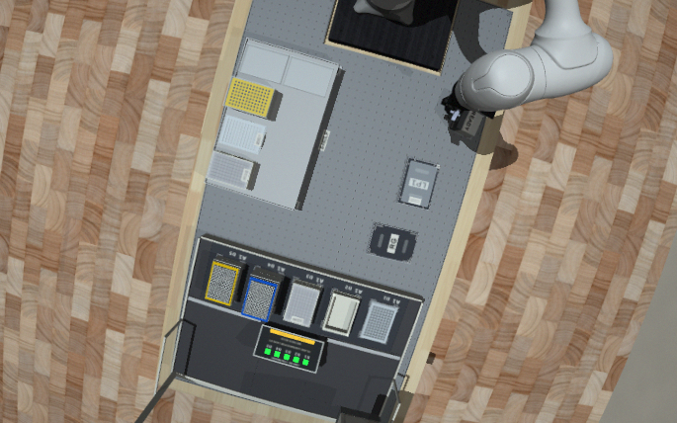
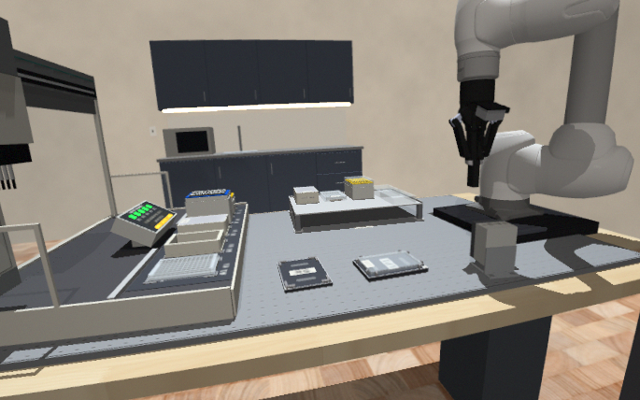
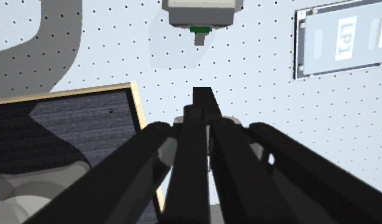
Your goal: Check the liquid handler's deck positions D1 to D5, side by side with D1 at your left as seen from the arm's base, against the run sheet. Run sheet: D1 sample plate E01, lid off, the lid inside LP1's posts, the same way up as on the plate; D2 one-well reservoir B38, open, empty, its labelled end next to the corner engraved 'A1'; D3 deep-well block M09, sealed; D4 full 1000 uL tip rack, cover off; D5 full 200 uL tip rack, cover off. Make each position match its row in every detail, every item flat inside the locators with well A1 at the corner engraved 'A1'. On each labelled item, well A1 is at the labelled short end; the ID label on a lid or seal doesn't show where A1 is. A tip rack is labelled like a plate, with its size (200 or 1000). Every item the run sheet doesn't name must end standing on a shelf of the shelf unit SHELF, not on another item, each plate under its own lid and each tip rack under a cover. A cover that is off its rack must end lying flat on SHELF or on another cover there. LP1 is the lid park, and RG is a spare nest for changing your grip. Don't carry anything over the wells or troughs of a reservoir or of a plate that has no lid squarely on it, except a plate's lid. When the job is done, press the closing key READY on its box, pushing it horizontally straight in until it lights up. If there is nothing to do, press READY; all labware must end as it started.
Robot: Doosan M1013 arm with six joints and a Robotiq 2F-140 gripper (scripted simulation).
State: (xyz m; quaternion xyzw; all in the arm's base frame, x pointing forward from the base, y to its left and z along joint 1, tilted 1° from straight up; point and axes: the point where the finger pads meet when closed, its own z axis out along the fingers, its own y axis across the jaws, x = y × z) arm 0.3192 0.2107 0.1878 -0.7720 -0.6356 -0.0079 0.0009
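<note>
Now: hand 20 mm short of the ready box, 80 mm to the right of it and 140 mm above it. From my hand the other things lie so: clear sample plate 680 mm ahead, 20 mm to the right, 140 mm below; then clear lid 230 mm ahead, 10 mm to the left, 190 mm below; then shelf unit 150 mm ahead, 470 mm to the right, 150 mm below.
</note>
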